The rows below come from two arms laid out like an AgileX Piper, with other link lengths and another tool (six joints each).
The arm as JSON. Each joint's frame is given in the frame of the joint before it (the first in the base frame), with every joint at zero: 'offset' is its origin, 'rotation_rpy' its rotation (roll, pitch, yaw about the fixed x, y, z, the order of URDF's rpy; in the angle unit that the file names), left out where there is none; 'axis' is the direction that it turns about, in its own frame. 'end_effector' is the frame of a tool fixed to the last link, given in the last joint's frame.
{
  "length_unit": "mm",
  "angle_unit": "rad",
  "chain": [
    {
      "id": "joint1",
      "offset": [
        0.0,
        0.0,
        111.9
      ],
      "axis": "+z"
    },
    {
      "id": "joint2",
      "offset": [
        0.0,
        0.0,
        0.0
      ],
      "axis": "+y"
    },
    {
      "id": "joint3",
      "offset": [
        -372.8,
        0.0,
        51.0
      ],
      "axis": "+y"
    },
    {
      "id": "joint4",
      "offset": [
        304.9,
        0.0,
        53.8
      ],
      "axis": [
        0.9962,
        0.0,
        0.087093
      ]
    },
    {
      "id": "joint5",
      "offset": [
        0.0,
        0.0,
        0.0
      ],
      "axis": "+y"
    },
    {
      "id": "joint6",
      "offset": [
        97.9,
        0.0,
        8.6
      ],
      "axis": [
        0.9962,
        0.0,
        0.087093
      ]
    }
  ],
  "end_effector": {
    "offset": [
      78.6,
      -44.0,
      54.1
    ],
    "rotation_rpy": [
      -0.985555,
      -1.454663,
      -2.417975
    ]
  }
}
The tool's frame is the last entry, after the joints.
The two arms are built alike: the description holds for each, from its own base.
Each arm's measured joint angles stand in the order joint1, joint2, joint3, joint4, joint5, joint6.
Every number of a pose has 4 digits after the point. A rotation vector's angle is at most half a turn.
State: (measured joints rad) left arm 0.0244 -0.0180 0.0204 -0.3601 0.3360 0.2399; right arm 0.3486 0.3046 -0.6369 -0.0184 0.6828 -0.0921
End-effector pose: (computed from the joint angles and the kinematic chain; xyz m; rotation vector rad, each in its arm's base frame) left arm 0.1154 -0.0570 0.2190 2.2144 -0.2837 1.7597; right arm 0.1252 0.0020 0.4254 2.4494 0.2025 1.9181
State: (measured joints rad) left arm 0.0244 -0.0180 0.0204 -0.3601 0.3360 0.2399; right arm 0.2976 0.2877 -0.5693 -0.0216 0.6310 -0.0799
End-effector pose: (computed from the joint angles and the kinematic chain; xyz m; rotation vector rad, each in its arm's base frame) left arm 0.1154 -0.0570 0.2190 2.2144 -0.2837 1.7597; right arm 0.1296 -0.0037 0.4056 2.4351 0.1267 1.8994
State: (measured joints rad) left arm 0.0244 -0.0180 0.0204 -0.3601 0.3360 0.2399; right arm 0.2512 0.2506 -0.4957 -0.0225 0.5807 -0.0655
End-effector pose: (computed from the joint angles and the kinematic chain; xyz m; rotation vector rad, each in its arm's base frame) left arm 0.1154 -0.0570 0.2190 2.2144 -0.2837 1.7597; right arm 0.1285 -0.0105 0.3846 2.4150 0.0507 1.8993
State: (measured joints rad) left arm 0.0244 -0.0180 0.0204 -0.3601 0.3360 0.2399; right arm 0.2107 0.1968 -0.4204 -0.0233 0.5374 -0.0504
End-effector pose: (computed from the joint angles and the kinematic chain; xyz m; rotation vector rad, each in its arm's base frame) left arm 0.1154 -0.0570 0.2190 2.2144 -0.2837 1.7597; right arm 0.1235 -0.0173 0.3631 2.3896 -0.0199 1.9115
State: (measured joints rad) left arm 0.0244 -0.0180 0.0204 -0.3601 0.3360 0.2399; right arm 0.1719 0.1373 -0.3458 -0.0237 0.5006 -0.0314
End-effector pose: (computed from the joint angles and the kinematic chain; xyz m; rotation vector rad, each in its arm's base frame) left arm 0.1154 -0.0570 0.2190 2.2144 -0.2837 1.7597; right arm 0.1177 -0.0238 0.3407 2.3658 -0.0919 1.9242
